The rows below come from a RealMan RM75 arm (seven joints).
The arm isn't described. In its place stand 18 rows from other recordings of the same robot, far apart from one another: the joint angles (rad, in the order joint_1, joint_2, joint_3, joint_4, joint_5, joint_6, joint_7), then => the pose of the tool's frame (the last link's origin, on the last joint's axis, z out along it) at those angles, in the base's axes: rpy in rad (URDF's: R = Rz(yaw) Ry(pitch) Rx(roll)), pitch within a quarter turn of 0, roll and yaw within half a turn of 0; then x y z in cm.
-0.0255 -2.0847 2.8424 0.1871 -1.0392 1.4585 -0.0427 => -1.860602 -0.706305 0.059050 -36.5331 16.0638 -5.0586
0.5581 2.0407 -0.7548 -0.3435 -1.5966 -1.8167 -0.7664 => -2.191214 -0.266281 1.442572 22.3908 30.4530 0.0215
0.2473 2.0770 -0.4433 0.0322 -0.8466 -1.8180 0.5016 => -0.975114 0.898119 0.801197 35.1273 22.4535 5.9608
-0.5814 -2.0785 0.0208 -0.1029 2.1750 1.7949 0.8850 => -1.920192 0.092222 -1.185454 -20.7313 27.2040 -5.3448
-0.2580 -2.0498 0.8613 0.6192 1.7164 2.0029 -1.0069 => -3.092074 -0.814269 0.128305 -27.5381 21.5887 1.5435
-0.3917 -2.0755 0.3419 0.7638 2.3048 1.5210 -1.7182 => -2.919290 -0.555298 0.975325 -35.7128 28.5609 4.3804
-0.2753 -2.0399 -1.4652 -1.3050 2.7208 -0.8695 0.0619 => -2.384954 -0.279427 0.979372 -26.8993 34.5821 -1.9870
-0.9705 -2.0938 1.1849 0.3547 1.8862 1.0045 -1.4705 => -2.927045 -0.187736 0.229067 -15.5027 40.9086 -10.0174
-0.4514 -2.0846 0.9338 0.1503 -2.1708 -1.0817 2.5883 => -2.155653 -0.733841 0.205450 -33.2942 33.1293 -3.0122
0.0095 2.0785 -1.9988 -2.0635 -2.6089 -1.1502 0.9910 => -3.098609 -0.499729 1.315195 10.9411 23.7535 -2.9049
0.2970 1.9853 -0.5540 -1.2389 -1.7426 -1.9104 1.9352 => -2.934398 0.695918 -0.514737 25.4353 27.6942 15.6236
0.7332 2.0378 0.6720 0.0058 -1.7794 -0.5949 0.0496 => -1.766935 0.674287 -0.425531 35.0695 41.4626 0.7930
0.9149 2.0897 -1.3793 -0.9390 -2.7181 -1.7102 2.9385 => -2.562306 -0.389435 -1.202828 16.9178 36.1330 -3.1441
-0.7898 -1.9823 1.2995 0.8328 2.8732 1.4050 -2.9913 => -2.327231 0.083734 1.330352 -26.5443 39.2716 2.1262
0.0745 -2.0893 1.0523 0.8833 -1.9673 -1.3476 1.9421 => -2.349676 -0.916606 0.259166 -33.6078 23.2076 5.5889
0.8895 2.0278 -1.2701 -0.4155 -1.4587 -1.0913 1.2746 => -2.851783 0.478602 -0.120812 13.9230 42.0474 -5.7203
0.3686 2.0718 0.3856 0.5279 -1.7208 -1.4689 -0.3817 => -1.354314 0.640342 0.388242 26.3500 29.5554 -3.0757
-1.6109 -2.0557 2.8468 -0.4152 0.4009 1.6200 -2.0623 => 3.088585 0.186621 0.561809 -2.5695 41.4243 -3.7987
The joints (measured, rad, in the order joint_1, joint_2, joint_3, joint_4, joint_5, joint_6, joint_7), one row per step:
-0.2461 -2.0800 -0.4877 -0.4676 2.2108 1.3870 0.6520
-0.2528 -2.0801 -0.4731 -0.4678 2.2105 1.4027 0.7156
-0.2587 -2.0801 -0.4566 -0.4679 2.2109 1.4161 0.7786
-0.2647 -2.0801 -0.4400 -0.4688 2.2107 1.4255 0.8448
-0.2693 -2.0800 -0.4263 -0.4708 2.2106 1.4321 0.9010
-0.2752 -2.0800 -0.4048 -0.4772 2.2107 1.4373 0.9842
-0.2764 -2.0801 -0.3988 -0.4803 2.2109 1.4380 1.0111
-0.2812 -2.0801 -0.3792 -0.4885 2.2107 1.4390 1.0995
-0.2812 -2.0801 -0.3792 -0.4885 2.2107 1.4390 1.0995
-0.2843 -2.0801 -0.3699 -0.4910 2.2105 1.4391 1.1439
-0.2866 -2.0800 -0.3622 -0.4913 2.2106 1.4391 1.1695
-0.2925 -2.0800 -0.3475 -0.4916 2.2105 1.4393 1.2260
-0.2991 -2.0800 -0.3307 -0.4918 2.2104 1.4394 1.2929
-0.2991 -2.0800 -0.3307 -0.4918 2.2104 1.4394 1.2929
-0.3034 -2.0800 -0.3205 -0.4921 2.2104 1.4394 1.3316
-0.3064 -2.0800 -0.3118 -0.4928 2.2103 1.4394 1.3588
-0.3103 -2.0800 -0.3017 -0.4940 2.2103 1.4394 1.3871
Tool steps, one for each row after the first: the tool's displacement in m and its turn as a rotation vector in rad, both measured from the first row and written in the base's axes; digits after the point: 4 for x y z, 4 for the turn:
0.0040 -0.0005 -0.0006 0.0249 0.0544 -0.0295
0.0077 -0.0015 -0.0018 0.0473 0.1091 -0.0582
0.0112 -0.0024 -0.0034 0.0695 0.1666 -0.0852
0.0141 -0.0033 -0.0048 0.0886 0.2144 -0.1073
0.0187 -0.0049 -0.0078 0.1138 0.2831 -0.1392
0.0201 -0.0055 -0.0089 0.1221 0.3044 -0.1483
0.0243 -0.0072 -0.0121 0.1499 0.3764 -0.1775
0.0243 -0.0072 -0.0121 0.1499 0.3764 -0.1775
0.0261 -0.0078 -0.0136 0.1646 0.4138 -0.1921
0.0270 -0.0084 -0.0147 0.1715 0.4368 -0.2025
0.0292 -0.0092 -0.0169 0.1893 0.4869 -0.2250
0.0316 -0.0102 -0.0194 0.2116 0.5459 -0.2512
0.0316 -0.0102 -0.0194 0.2116 0.5459 -0.2512
0.0331 -0.0108 -0.0209 0.2247 0.5796 -0.2676
0.0343 -0.0115 -0.0221 0.2332 0.6027 -0.2804
0.0359 -0.0122 -0.0237 0.2418 0.6263 -0.2955

